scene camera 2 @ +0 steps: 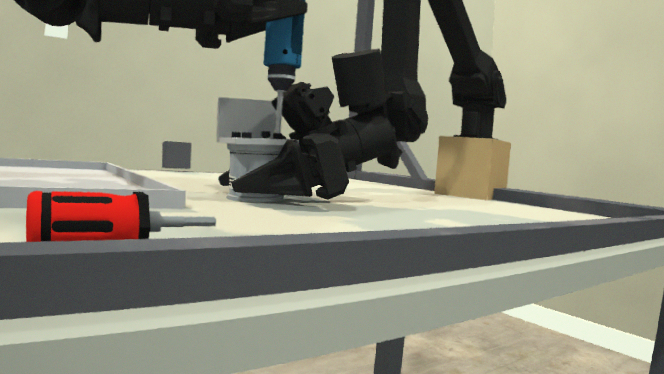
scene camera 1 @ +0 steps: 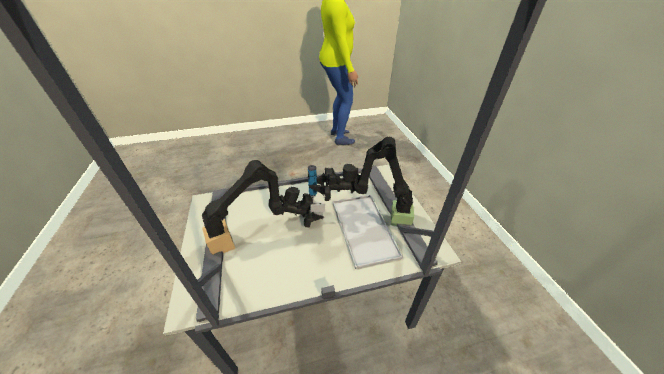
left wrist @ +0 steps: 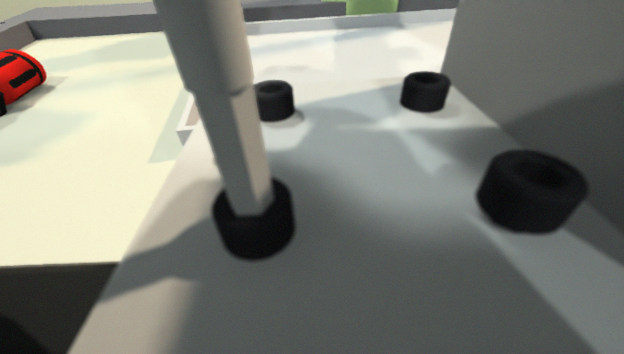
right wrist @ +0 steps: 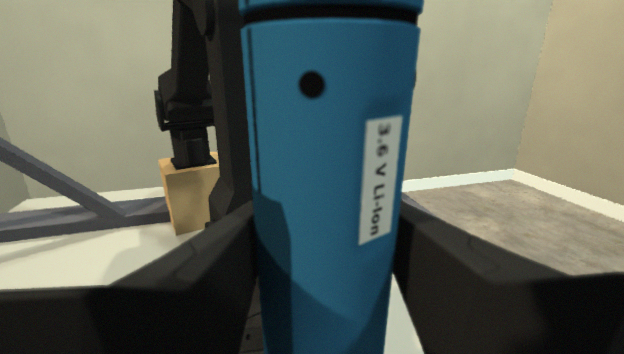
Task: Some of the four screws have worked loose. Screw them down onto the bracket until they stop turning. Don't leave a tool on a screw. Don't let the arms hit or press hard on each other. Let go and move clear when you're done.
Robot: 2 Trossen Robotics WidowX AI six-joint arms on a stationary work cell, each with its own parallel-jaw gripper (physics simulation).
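Frame: origin at the left arm's base, x right, y down, z ahead, level; centimetres.
Seen in the pictures: left gripper, fingertip midpoint: (scene camera 2: 225, 184) (scene camera 1: 323, 213); right gripper, fingertip midpoint: (scene camera 2: 300, 13) (scene camera 1: 309, 183) (right wrist: 322, 211); left arm's base, link origin: (scene camera 1: 215, 230) (right wrist: 193, 161); right arm's base, link origin: (scene camera 1: 403, 208).
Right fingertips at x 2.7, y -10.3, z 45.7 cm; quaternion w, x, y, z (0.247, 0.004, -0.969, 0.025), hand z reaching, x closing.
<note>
Offsets run from my right fingertips to a thing's top centre.
The bracket (scene camera 1: 318, 207) (scene camera 2: 242, 114) (left wrist: 390, 285) is pale grey, with an upright back plate, on a round pale stand (scene camera 2: 252, 160). Four black socket-head screws show in the left wrist view: near left (left wrist: 254, 235), near right (left wrist: 530, 200), far left (left wrist: 275, 102), far right (left wrist: 425, 93). Whether each sits flush is unclear. My left gripper (scene camera 2: 229, 181) is low, shut on the stand. My right gripper (scene camera 1: 314, 188) (right wrist: 322, 211) is shut on the blue electric screwdriver @[dx +0.8, dy -10.1, dz +1.3 cm] (scene camera 1: 312, 175) (scene camera 2: 283, 42) (right wrist: 330, 150), held upright above the bracket. Its bit @[dx +0.8, dy +11.8, dz +1.1 cm] (left wrist: 242, 150) is in the near left screw's socket.
A red screwdriver @[dx -13.2, dy +17.8, dz +25.4 cm] (scene camera 2: 122, 217) (left wrist: 22, 77) lies on the table near the tray (scene camera 1: 378, 262) (scene camera 2: 170, 198). The left wrist is close beside the blue screwdriver's bit, below the right arm. An orange block @[dx -2.7, dy +10.3, dz -45.7 cm] (scene camera 1: 220, 241) (scene camera 2: 472, 167) and a green block @[dx +26.8, dy +12.7, dz +38.0 cm] (scene camera 1: 403, 215) carry the arms. A person (scene camera 1: 337, 40) stands behind.
</note>
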